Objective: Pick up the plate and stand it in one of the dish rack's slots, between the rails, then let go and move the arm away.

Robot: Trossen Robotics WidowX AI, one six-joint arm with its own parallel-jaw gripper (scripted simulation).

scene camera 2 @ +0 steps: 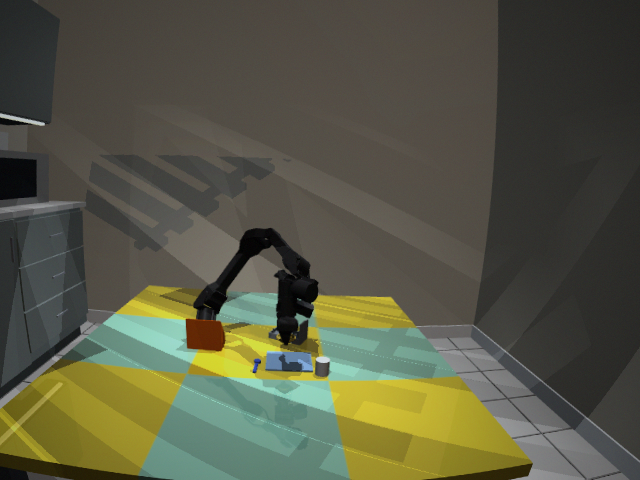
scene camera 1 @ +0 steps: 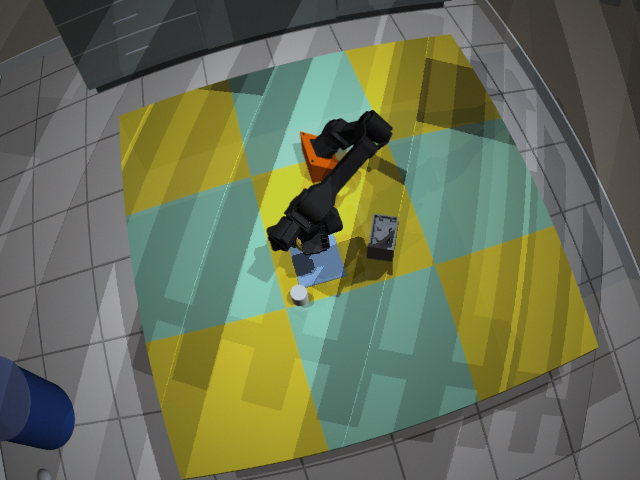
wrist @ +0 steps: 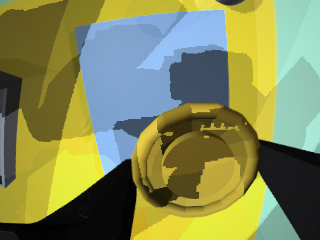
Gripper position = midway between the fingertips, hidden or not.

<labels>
The gripper shows in scene camera 2 [285, 340], in scene camera 1 [306, 242] and in the wrist view [194, 158]. The same spot on a blue mat: [wrist: 134, 69] is [scene camera 1: 325, 265].
</labels>
